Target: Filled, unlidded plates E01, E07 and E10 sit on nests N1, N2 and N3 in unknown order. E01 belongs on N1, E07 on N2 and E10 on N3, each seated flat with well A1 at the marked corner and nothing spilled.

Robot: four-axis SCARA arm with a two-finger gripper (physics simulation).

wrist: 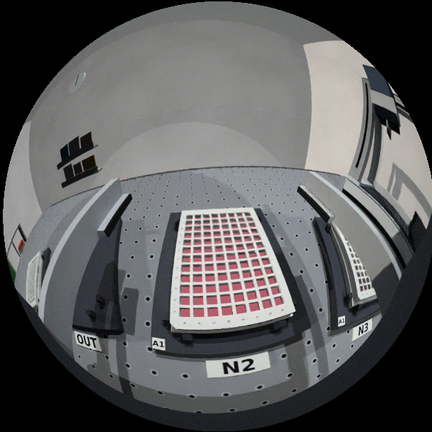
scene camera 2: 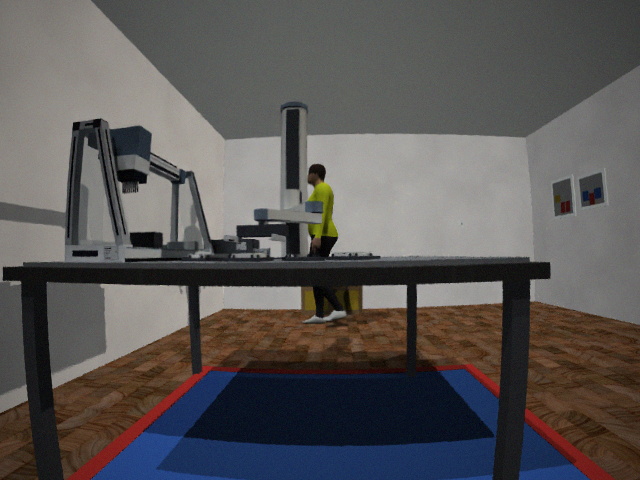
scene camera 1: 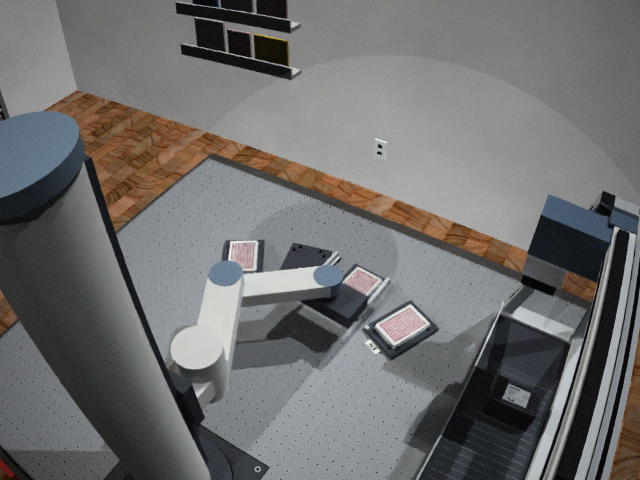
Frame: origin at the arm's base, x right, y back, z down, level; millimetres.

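Where they show: gripper, fingertip midpoint: [scene camera 2: 248,237] [scene camera 1: 362,267].
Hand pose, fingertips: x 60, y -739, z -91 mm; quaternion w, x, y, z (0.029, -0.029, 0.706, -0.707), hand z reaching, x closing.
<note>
Things, the pixels of their top centre, and the offset from my fingertips. "*": a spot on its surface instead.
- white plate with red-filled wells, middle of its top: [scene camera 1: 357,285] [scene camera 2: 250,253] dx +1, dy +25, dz +52 mm
- second red-filled plate, middle of its top: [scene camera 1: 402,324] [scene camera 2: 209,253] dx +169, dy +82, dz +52 mm
- nest N3, surface spot: [scene camera 1: 424,338] * dx +236, dy +82, dz +71 mm
- third plate, middle of its top: [scene camera 1: 242,255] [scene camera 2: 351,252] dx -342, dy +97, dz +52 mm
- dark OUT nest, middle of its top: [scene camera 1: 303,262] [scene camera 2: 302,253] dx -174, dy +24, dz +57 mm
My gripper [scene camera 1: 358,275] [wrist: 217,178] is open, one finger on each side of the plate on N2, with nothing between the fingertips. This white plate with red-filled wells [scene camera 1: 363,280] [wrist: 227,265] lies on the dark nest N2 [wrist: 162,280], among its pegs. A second red-filled plate [scene camera 1: 402,324] [wrist: 357,272] lies on nest N3 [scene camera 1: 424,338] [wrist: 325,260], to the right. A third plate [scene camera 1: 242,255] [wrist: 34,280] lies on a nest at the far left; its label is not readable. No plate's E-number can be read. All three plates are unlidded.
The dark OUT nest [scene camera 1: 305,256] [wrist: 100,285] stands left of N2, bare, with small pegs; the left finger hangs over it. A gantry with a blue-grey head [scene camera 1: 571,235] [scene camera 2: 131,142] stands beyond N3. A person in a yellow top [scene camera 2: 324,206] is behind the table.
</note>
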